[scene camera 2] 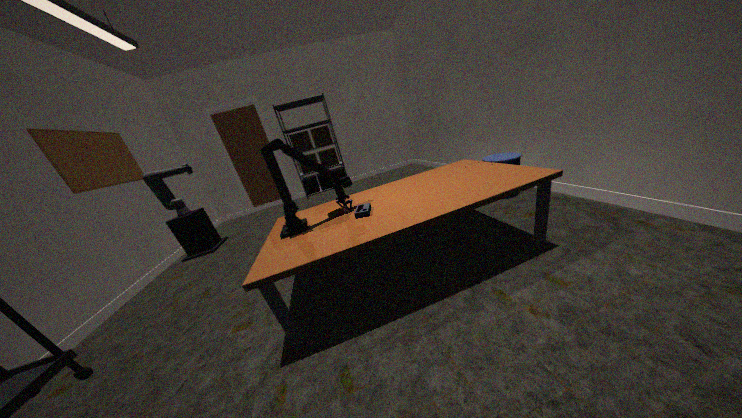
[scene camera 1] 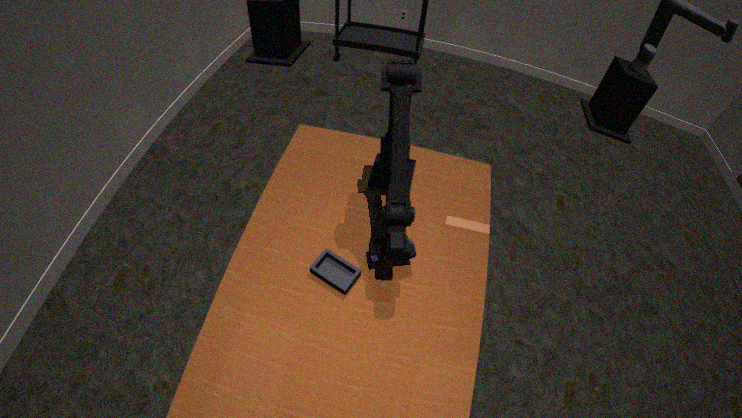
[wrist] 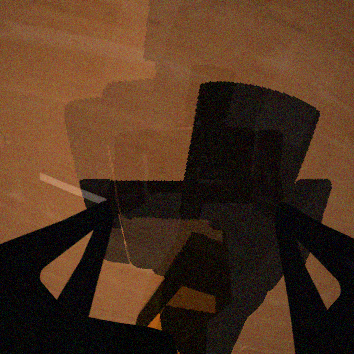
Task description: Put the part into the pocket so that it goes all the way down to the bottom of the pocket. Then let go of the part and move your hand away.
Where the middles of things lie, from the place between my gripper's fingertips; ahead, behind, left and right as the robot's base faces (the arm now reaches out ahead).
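Labels:
Pocket block (scene camera 1: 340, 274): my hand 160 mm to the left of it, 90 mm short of it, 20 mm below it.

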